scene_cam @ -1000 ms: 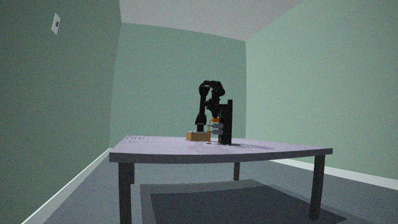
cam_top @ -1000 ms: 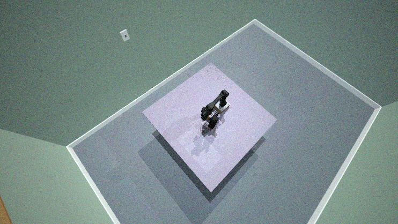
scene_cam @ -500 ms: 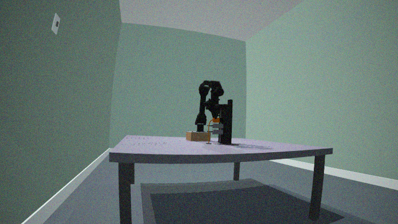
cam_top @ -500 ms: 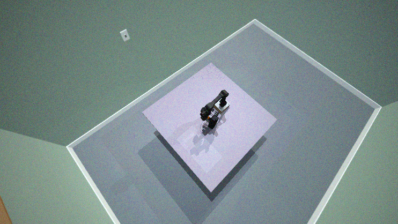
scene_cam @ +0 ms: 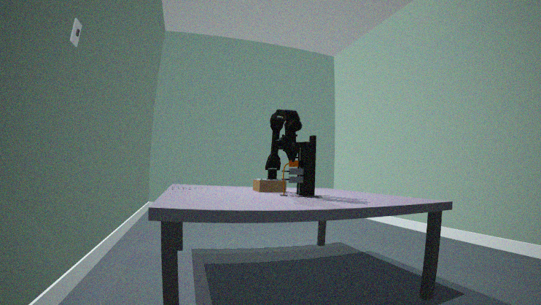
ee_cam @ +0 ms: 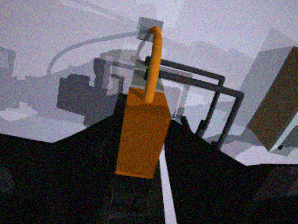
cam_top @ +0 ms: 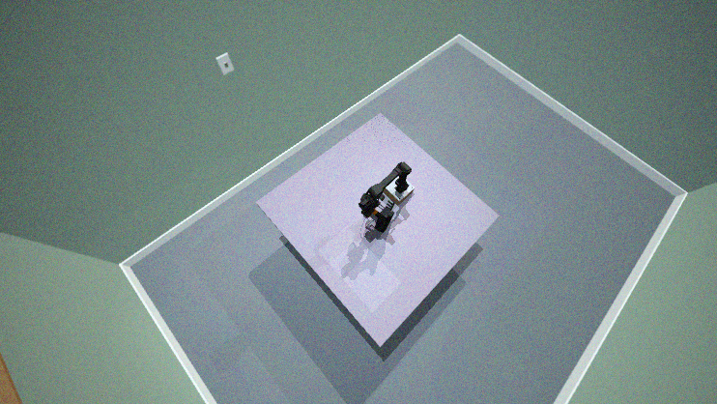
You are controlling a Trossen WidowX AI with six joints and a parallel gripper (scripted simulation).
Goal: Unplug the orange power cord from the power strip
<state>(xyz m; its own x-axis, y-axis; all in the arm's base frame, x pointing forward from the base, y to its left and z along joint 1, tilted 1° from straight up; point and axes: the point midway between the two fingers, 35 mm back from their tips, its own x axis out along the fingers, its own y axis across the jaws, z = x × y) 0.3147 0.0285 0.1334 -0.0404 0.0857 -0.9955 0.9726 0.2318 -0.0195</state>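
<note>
Now: gripper tip 20 mm to the right of the orange plug and 10 mm past it.
</note>
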